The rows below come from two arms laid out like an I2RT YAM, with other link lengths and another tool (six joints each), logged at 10 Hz.
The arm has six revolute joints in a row. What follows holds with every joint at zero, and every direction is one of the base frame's. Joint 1 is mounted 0.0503 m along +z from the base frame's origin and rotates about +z. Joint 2 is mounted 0.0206 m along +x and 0.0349 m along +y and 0.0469 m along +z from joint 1 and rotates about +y. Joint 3 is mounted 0.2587 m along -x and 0.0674 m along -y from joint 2 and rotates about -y. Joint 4 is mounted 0.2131 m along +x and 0.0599 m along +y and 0.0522 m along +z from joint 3 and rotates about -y. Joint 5 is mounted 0.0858 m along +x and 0.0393 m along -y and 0.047 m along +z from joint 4 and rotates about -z. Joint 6 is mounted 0.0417 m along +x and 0.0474 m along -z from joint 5 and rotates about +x. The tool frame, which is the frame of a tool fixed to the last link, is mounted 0.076 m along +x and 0.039 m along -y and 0.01 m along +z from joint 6; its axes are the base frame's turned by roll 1.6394, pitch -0.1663 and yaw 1.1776 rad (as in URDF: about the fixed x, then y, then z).
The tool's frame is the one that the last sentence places.
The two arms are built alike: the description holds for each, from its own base.
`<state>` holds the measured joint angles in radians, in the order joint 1, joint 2, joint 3, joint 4, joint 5, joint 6, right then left.
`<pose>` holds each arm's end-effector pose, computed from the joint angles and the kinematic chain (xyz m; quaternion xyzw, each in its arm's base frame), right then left.
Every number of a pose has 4 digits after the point. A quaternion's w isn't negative.
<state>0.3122 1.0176 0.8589 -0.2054 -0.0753 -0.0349 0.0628 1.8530 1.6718 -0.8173 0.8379 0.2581</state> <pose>0.2981 0.0525 0.2720 0.6011 0.5776 0.3893 0.3919 0.3912 -0.1020 0.2451 0.7786 0.3010 -0.1295 0.5351</pose>
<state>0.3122 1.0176 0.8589 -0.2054 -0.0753 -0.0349 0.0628 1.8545 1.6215 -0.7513 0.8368 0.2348</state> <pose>0.2981 0.0525 0.2720 0.6011 0.5776 0.3893 0.3919 0.3944 -0.1017 0.2351 0.7743 0.3065 -0.1281 0.5386</pose>
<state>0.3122 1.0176 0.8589 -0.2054 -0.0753 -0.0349 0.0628 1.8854 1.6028 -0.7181 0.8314 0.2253</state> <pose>0.2981 0.0525 0.2720 0.6011 0.5776 0.3893 0.3919 0.4006 -0.1010 0.2203 0.7713 0.3160 -0.1350 0.5357</pose>
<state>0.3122 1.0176 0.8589 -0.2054 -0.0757 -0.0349 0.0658 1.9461 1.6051 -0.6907 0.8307 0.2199</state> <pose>0.2981 0.0526 0.2720 0.6010 0.5777 0.3894 0.3918 0.4114 -0.0991 0.2000 0.7669 0.3275 -0.1472 0.5319</pose>
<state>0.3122 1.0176 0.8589 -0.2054 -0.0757 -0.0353 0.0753 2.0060 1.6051 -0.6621 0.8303 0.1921</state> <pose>0.2981 0.0526 0.2720 0.6009 0.5778 0.3893 0.3919 0.4222 -0.0944 0.1792 0.7552 0.3499 -0.1619 0.5301</pose>
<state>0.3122 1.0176 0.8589 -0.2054 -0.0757 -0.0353 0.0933 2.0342 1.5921 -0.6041 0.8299 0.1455</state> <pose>0.2981 0.0526 0.2720 0.6009 0.5778 0.3893 0.3919 0.4324 -0.0859 0.1691 0.7413 0.3700 -0.1588 0.5370</pose>
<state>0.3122 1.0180 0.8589 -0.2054 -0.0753 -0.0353 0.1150 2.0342 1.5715 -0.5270 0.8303 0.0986</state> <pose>0.2982 0.0526 0.2719 0.6010 0.5778 0.3891 0.3919 0.4411 -0.0755 0.1698 0.7300 0.3803 -0.1397 0.5504</pose>
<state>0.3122 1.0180 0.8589 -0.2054 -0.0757 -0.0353 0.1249 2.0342 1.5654 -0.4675 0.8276 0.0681</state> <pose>0.2982 0.0526 0.2719 0.6009 0.5779 0.3892 0.3918 0.4485 -0.0700 0.1732 0.7250 0.3814 -0.1214 0.5605</pose>
